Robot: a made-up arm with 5 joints.
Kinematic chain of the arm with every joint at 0, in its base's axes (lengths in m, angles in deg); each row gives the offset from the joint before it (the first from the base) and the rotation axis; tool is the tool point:
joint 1: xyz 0 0 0.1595 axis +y
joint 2: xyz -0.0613 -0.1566 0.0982 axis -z
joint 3: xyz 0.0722 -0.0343 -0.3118 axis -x
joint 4: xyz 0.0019 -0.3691 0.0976 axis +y
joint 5: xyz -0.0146 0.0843 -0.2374 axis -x
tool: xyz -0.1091 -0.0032 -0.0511
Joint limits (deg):
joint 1: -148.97..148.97
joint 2: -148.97..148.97
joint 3: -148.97..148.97
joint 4: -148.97..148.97
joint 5: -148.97..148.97
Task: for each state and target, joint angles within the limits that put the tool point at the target. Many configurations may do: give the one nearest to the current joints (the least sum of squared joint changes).
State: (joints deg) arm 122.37 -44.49 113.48 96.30 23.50
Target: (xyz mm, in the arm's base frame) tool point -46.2 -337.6 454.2
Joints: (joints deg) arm 76.30 -74.47 111.21 69.37 13.09
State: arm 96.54 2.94 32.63 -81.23 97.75
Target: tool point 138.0 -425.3 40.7
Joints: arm 65.89 14.18 67.59 -84.50 101.79
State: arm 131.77 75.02 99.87 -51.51 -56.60
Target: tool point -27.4 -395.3 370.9
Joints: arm 80.77 67.29 84.50 -43.27 -68.57
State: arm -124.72 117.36 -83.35 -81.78 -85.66
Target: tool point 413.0 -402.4 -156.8
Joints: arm -82.82 120.87 -79.38 -88.68 -87.48
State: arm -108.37 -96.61 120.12 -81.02 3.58
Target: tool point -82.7 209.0 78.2
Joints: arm -87.21 -89.40 104.90 -92.16 11.79
